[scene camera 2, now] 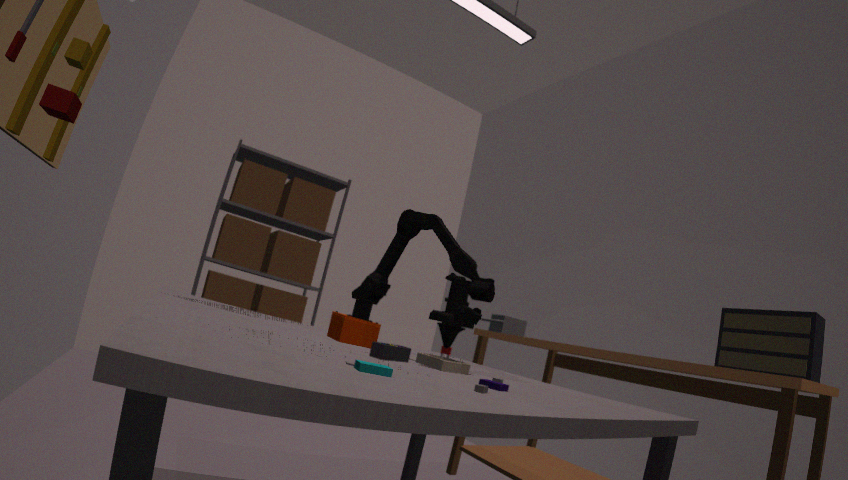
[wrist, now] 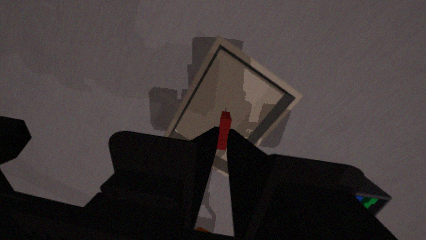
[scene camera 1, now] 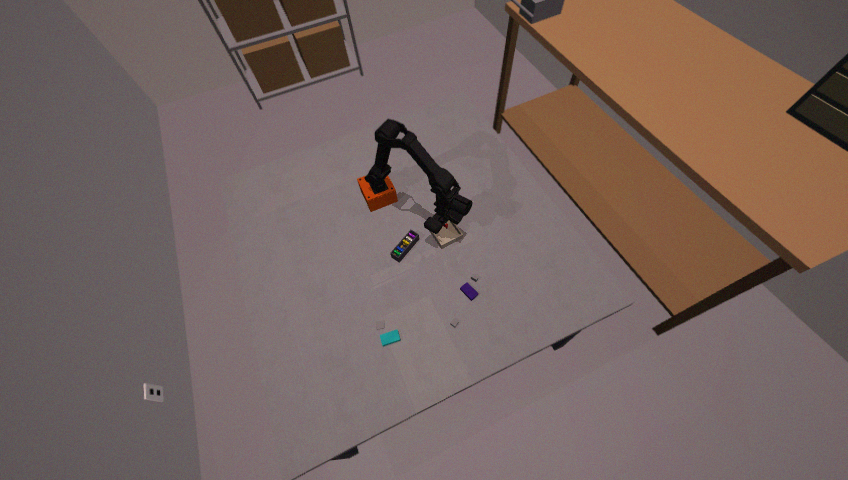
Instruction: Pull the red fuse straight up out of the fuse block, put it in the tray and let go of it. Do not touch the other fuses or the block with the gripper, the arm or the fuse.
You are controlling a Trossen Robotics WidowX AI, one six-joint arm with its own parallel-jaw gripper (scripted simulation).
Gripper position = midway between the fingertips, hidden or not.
Note:
My gripper point(scene camera 2: 446, 348) holds a red fuse. Also in view: a beige tray point(wrist: 257, 99).
My gripper is seen too in the wrist view point(wrist: 223, 132).

